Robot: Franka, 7 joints.
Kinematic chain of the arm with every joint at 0, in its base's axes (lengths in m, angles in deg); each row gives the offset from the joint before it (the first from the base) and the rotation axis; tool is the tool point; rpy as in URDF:
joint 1: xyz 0 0 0.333 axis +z
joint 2: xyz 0 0 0 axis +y
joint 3: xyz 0 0 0.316 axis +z
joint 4: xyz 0.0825 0 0 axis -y
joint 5: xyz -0.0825 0 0.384 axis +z
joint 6: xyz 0 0 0 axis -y
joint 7: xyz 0.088 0 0 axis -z
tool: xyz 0 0 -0.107 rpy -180 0 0
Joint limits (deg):
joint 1: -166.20..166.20
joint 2: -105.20..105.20
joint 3: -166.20..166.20
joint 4: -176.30..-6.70
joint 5: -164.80..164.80
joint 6: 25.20..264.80
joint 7: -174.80..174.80
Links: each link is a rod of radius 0.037 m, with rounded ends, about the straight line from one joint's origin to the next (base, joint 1, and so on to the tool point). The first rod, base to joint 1, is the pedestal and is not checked.
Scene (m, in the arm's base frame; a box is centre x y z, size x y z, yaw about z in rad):
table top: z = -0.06
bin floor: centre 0.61 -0 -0.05 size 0.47 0.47 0.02 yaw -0.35
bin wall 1: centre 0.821 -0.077 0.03 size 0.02 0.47 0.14 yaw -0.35
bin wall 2: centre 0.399 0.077 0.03 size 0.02 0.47 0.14 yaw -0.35
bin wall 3: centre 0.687 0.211 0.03 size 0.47 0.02 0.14 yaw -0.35
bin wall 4: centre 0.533 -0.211 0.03 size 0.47 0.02 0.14 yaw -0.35
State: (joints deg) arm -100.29 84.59 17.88 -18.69 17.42 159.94 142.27
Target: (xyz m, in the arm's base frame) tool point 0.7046 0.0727 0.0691
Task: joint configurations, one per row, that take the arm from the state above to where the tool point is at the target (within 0.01 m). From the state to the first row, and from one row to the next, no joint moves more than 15 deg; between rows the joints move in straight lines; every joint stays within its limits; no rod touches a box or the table.
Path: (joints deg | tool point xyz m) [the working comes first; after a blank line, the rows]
Joints at the target: -38.15 83.90 57.16 -80.70 17.51 138.99 142.27
Straight joint move there: touches bin wall 1, bin wall 4.

1: -90.93 83.66 31.88 -32.27 8.89 158.23 150.82 | 0.1146 -0.8396 0.2064
2: -81.58 82.73 45.88 -45.84 0.37 156.51 159.37 | 0.3778 -0.7419 0.1742
3: -72.22 81.80 59.87 -59.42 -8.16 154.80 167.91 | 0.6046 -0.5473 0.2008
4: -63.32 78.89 61.96 -69.38 0.43 147.73 159.37 | 0.7053 -0.3512 0.2002
5: -54.42 75.99 64.06 -79.33 9.02 140.67 150.82 | 0.7394 -0.1361 0.2061
6: -45.52 73.08 66.15 -89.29 17.60 133.61 142.27 | 0.7046 0.0728 0.2173
7: -38.15 83.90 57.16 -80.70 17.51 138.99 142.27 | 0.7046 0.0727 0.0691

